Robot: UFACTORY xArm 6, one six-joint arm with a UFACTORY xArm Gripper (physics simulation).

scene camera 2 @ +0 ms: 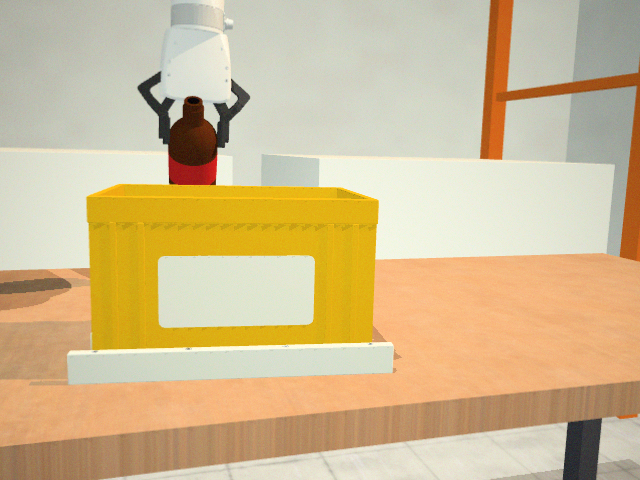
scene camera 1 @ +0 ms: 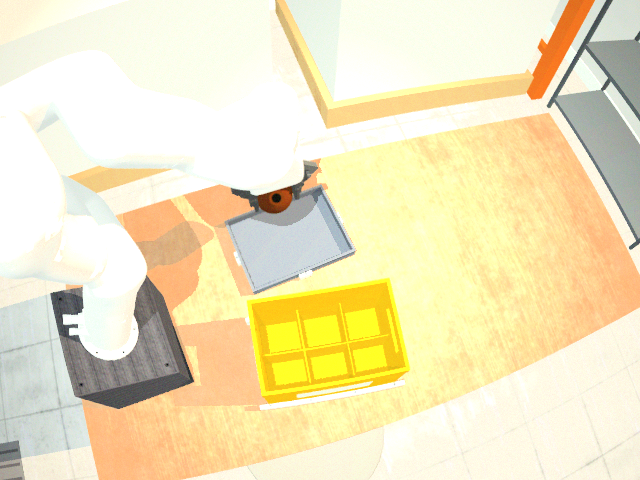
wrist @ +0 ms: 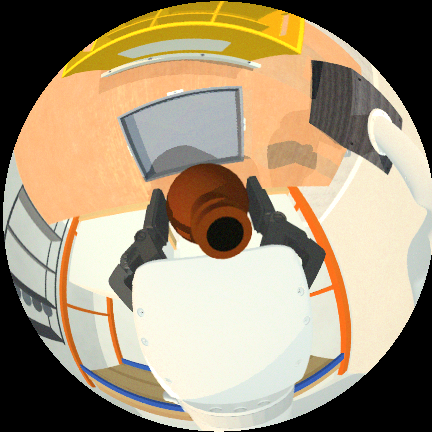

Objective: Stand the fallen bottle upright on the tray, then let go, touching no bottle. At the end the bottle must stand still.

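Pixels of known places: gripper, fingertip midpoint: point(scene camera 2: 193, 146) point(wrist: 204, 192); arm's base at its link origin: point(scene camera 1: 108, 330) point(wrist: 381, 131).
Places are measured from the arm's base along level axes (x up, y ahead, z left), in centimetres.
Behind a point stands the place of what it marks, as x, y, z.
Note:
My gripper point(scene camera 1: 275, 201) @[3.8, 37.9, 19.0] point(scene camera 2: 193, 142) @[3.8, 37.9, 19.0] point(wrist: 204, 192) @[3.8, 37.9, 19.0] is shut on a brown bottle point(scene camera 1: 270, 207) @[5.8, 36.6, 16.3] point(scene camera 2: 192, 144) @[4.0, 37.7, 16.0] point(wrist: 187, 192) @[6.1, 39.4, 16.7] with a red label. The two dark fingers are on opposite sides of its body. The bottle is neck up and looks roughly upright; a slight lean cannot be ruled out. It is held high, with its shoulder and label above the crate's rim in scene camera 2. The grey tray point(scene camera 1: 289, 248) @[-17.9, 39.9, 18.0] point(wrist: 200, 120) @[-18.0, 36.7, 17.9] lies below; in scene camera 1 the bottle overlaps its far edge. The bottle's base is hidden in every view, so its gap to the tray cannot be seen.
A yellow crate point(scene camera 1: 320, 304) @[-8.2, 43.0, 0.3] point(scene camera 2: 237, 237) @[-4.8, 41.8, -17.4] point(wrist: 200, 32) with several compartments stands beside the tray, a white strip point(scene camera 1: 330, 396) @[-15.5, 41.2, -18.0] point(scene camera 2: 232, 364) @[-17.0, 41.3, -18.6] along its front. The dark robot pedestal point(scene camera 1: 144, 372) @[-2.0, 6.2, -9.0] point(wrist: 335, 100) @[-9.7, 10.4, 2.3] is at the left. An orange post point(scene camera 1: 560, 51) point(scene camera 2: 496, 77) rises beyond the table point(scene camera 1: 465, 232) @[-18.5, 83.6, 13.5] point(scene camera 2: 506, 310) @[-18.5, 81.8, 2.6].

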